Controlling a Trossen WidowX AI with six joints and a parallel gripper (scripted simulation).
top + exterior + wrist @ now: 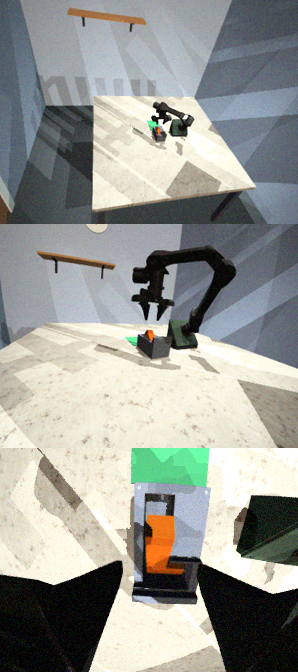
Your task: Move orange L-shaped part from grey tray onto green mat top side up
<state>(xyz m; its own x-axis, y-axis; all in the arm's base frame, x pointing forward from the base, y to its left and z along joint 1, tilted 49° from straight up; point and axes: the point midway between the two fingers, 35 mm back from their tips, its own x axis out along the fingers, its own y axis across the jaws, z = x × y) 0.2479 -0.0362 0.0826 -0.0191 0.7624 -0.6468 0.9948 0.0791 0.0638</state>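
The orange L-shaped part is 2 cm behind my gripper tip, 3 cm to the left of it and 10 cm below it. From my gripper tip the other things lie so: green mat 15 cm to the right, 16 cm below.
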